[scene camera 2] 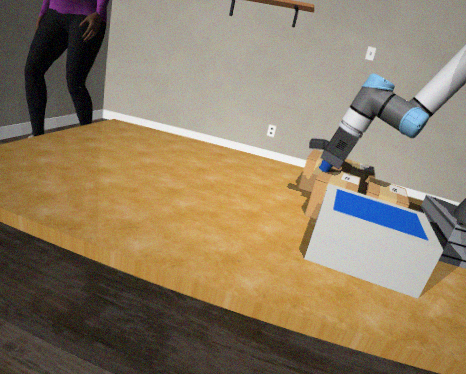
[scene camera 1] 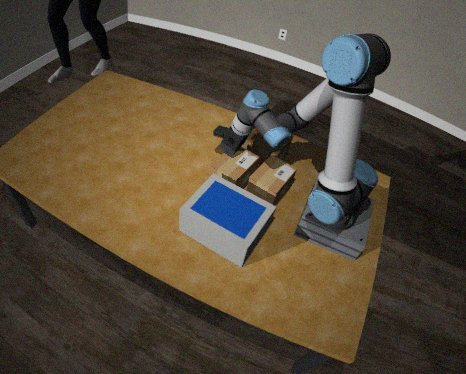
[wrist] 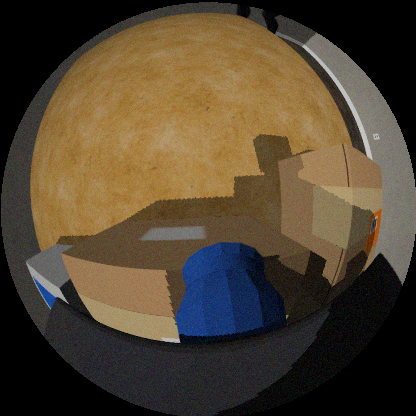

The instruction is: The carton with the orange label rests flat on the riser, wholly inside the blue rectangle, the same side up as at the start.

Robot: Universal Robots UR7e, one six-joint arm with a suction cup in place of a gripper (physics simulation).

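Places are measured from the arm's base along level axes (x ahead, y left, z up), in centimetres.
Pixels of known places: hand at its tool point: (scene camera 2: 322, 172) (wrist: 219, 259).
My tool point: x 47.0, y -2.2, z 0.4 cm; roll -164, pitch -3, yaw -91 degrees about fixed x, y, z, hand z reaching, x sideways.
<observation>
Behind a point stands the place of what it marks.
My suction gripper (scene camera 1: 232, 150) {z 0.4, x 47.0, y -2.2 cm} (scene camera 2: 325, 166) (wrist: 223, 250) has its blue cup against the top of a brown carton with a white label (scene camera 1: 231, 168) {z 1.5, x 40.8, y 5.7 cm} (scene camera 2: 317, 197) {z -3.7, x 46.1, y 8.8 cm} (wrist: 117, 280) {z 1.5, x 46.6, y 3.2 cm}, near one end, and holds it just behind the riser. Whether that carton touches the table is hidden. Another carton with an orange label (scene camera 2: 311, 162) {z 0.1, x 51.5, y -12.3 cm} (wrist: 300, 190) {z -5.6, x 49.4, y -12.3 cm} stands behind the held one, beyond the cup; its label shows at its right edge in the wrist view. The grey riser (scene camera 1: 202, 237) {z -5.6, x 35.3, y 32.2 cm} (scene camera 2: 350, 255) {z -5.5, x 35.9, y 32.2 cm} (wrist: 55, 254) {z -4.6, x 44.6, y 23.2 cm} bears the blue rectangle (scene camera 1: 227, 207) {z 2.0, x 32.7, y 22.3 cm} (scene camera 2: 380, 214) {z 2.0, x 31.7, y 23.4 cm} (wrist: 44, 292), with no carton on it.
Another brown carton (scene camera 1: 262, 182) {z 1.5, x 28.5, y 5.0 cm} (scene camera 2: 385, 191) {z 1.5, x 28.3, y 1.2 cm} with a white label lies between the held carton and the arm's base (scene camera 1: 332, 227) {z 0.5, x -0.8, y 7.7 cm}. The riser stands close in front of both. A person's legs (scene camera 1: 92, 27) (scene camera 2: 65, 60) show beyond the table's far left.
</observation>
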